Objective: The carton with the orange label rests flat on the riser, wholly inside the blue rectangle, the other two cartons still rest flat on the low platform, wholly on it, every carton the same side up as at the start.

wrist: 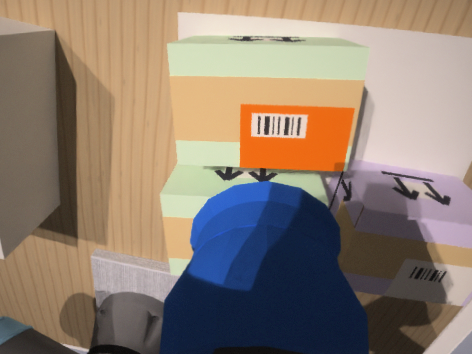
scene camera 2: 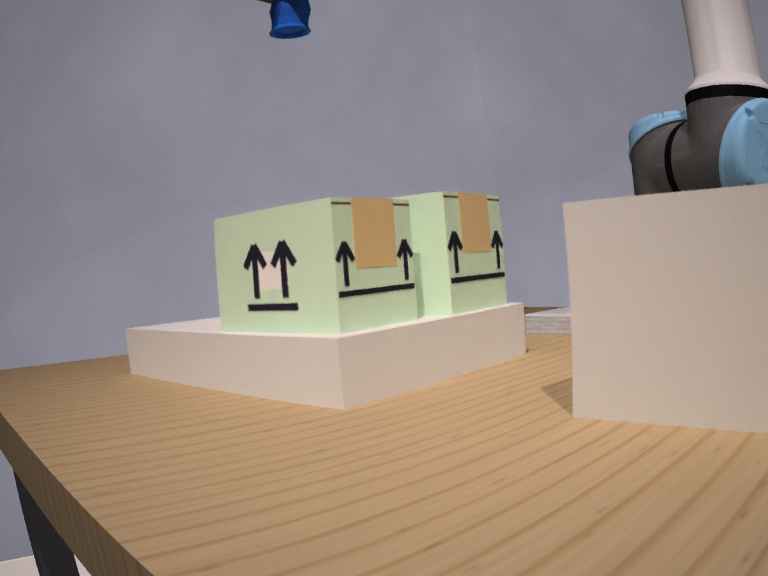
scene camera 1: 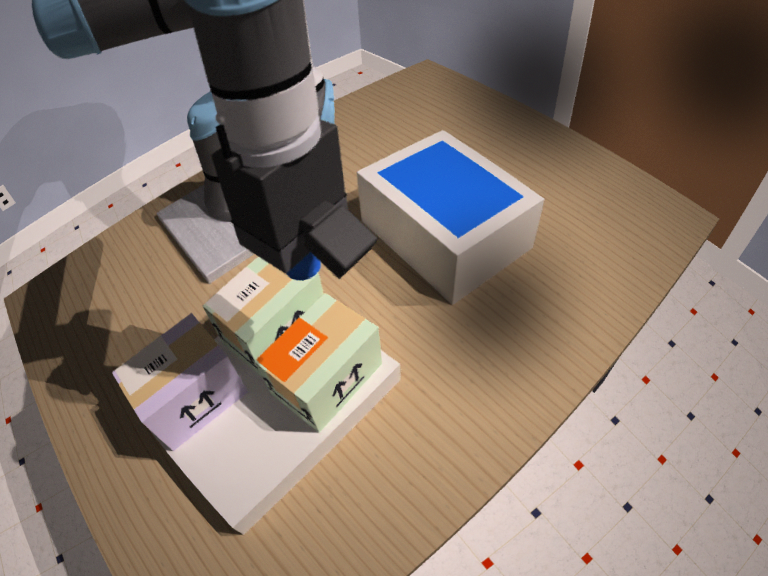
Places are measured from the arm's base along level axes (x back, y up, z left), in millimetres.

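Pixels of known places: hand, tool point: point(wrist: 264, 247) point(scene camera 2: 290, 32) point(scene camera 1: 302, 266); arm's base, link origin: point(wrist: 140, 319).
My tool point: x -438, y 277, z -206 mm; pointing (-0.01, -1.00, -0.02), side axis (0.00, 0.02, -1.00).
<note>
Ahead of a thing's pixels: the offset from my tool point to its top centre. Level surfaces: height alone.
The carton with the orange label @(dx +13, dy -156, dz -1 mm) point(scene camera 1: 356, 328) point(scene camera 2: 316, 266) point(wrist: 210, 105) is green and sits flat on the low platform @(dx +77, dy -249, dz -72 mm) point(scene camera 1: 248, 471) point(scene camera 2: 434, 365) point(wrist: 415, 100). A second green carton @(dx +130, dy -150, dz +14 mm) point(scene camera 1: 248, 297) point(scene camera 2: 431, 248) point(wrist: 187, 195) with a white label stands close behind it. A lilac carton @(dx +144, dy -149, dz -147 mm) point(scene camera 1: 217, 381) point(wrist: 395, 225) stands at the platform's left side in scene camera 1. The riser @(dx +56, dy -177, dz +366 mm) point(scene camera 1: 403, 248) point(scene camera 2: 669, 310) point(wrist: 30, 130) bears the bare blue rectangle @(dx +56, dy -177, dz +366 mm) point(scene camera 1: 449, 186). My blue suction cup point(scene camera 1: 305, 271) point(scene camera 2: 289, 31) point(wrist: 266, 215) is open, holds nothing, and hangs well above the cartons.
The wooden table @(dy -297 mm) point(scene camera 1: 465, 396) point(scene camera 2: 434, 483) point(wrist: 135, 130) separates platform and riser. The arm's grey base plate point(scene camera 1: 198, 238) point(scene camera 2: 549, 322) point(wrist: 130, 275) lies behind the cartons in scene camera 1. The dark wrist block point(scene camera 1: 285, 192) partly hides that area.
</note>
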